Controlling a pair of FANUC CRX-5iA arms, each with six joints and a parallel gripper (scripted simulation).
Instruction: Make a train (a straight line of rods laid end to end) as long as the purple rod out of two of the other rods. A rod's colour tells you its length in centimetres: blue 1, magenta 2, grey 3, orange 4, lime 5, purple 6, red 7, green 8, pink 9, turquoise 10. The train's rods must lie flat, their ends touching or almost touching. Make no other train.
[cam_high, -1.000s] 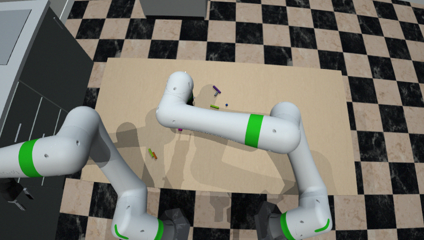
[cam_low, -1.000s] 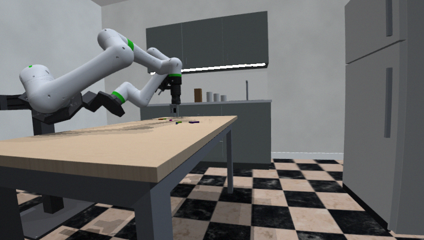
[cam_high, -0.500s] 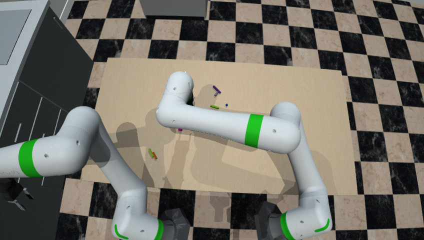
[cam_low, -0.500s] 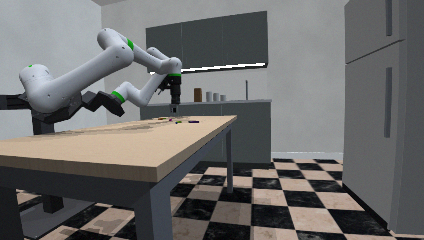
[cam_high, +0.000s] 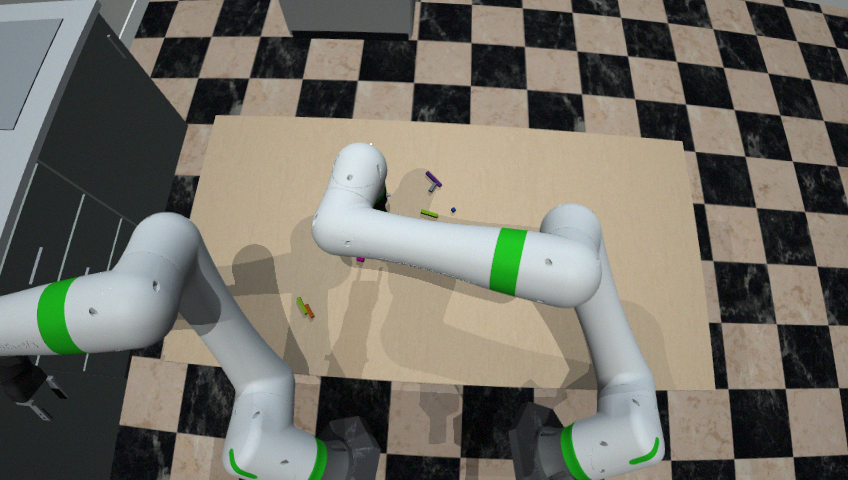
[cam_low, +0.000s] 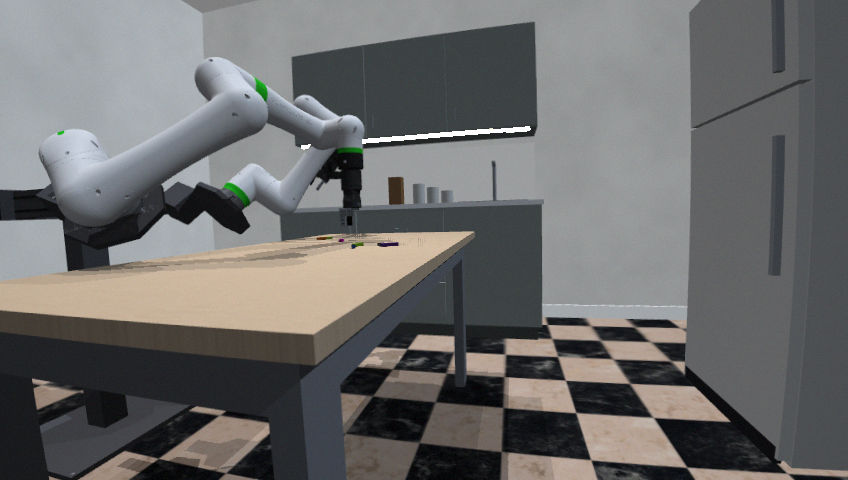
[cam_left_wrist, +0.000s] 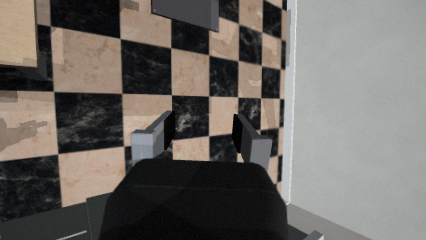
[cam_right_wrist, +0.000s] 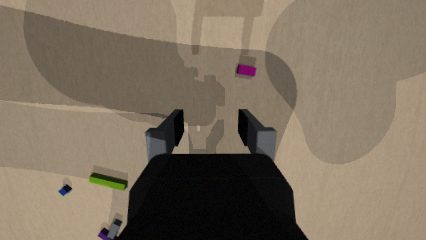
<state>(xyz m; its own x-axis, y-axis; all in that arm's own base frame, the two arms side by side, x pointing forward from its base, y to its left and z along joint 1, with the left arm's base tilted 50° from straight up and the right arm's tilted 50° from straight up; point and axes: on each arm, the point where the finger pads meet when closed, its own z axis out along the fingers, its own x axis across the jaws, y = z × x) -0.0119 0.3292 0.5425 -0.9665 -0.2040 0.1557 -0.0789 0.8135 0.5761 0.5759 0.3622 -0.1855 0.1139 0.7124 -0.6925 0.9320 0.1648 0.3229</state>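
Observation:
Now: the blue rod 90 mm ahead of my right hand, 220 mm to the right of it and 70 mm below it. Round my right hand: magenta rod: 40 mm behind, 50 mm to the left, 70 mm below; orange rod: 180 mm behind, 190 mm to the left, 70 mm below; grey rod: 170 mm ahead, 170 mm to the right, 70 mm below.

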